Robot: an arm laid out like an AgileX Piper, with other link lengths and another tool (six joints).
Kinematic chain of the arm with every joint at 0, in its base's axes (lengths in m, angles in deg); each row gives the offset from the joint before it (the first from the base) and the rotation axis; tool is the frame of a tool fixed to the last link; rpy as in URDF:
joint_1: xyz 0 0 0.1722 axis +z
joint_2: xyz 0 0 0 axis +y
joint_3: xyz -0.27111 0 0.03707 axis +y
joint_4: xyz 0.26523 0 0.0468 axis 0.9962 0 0.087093
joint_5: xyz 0 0 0 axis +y
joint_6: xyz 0.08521 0 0.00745 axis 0.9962 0 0.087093
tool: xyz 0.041 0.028 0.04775 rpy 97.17 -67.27 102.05
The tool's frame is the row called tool.
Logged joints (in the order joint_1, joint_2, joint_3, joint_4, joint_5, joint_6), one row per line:
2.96 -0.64 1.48 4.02 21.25 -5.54
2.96 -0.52 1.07 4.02 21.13 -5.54
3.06 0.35 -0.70 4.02 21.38 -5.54
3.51 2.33 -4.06 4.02 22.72 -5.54
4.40 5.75 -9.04 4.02 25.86 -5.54
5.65 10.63 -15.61 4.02 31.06 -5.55
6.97 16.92 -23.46 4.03 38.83 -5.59
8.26 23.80 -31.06 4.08 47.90 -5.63
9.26 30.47 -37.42 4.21 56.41 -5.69
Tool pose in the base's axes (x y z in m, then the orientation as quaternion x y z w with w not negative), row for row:
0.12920 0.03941 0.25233 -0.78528 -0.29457 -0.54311 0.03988
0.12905 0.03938 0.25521 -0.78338 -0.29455 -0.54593 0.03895
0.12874 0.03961 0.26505 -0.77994 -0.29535 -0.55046 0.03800
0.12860 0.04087 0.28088 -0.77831 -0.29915 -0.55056 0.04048
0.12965 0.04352 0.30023 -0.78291 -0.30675 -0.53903 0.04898
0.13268 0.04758 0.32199 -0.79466 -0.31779 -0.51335 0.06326
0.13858 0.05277 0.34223 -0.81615 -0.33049 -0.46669 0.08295
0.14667 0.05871 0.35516 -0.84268 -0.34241 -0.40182 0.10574
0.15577 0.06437 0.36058 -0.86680 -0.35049 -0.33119 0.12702
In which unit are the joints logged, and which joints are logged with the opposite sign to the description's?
The joints are logged in degrees. Opposite sign: none.
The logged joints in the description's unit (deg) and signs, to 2 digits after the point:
2.96 -0.64 1.48 4.02 21.25 -5.54
2.96 -0.52 1.07 4.02 21.13 -5.54
3.06 0.35 -0.70 4.02 21.38 -5.54
3.51 2.33 -4.06 4.02 22.72 -5.54
4.40 5.75 -9.04 4.02 25.86 -5.54
5.65 10.63 -15.61 4.02 31.06 -5.55
6.97 16.92 -23.46 4.03 38.83 -5.59
8.26 23.80 -31.06 4.08 47.90 -5.63
9.26 30.47 -37.42 4.21 56.41 -5.69

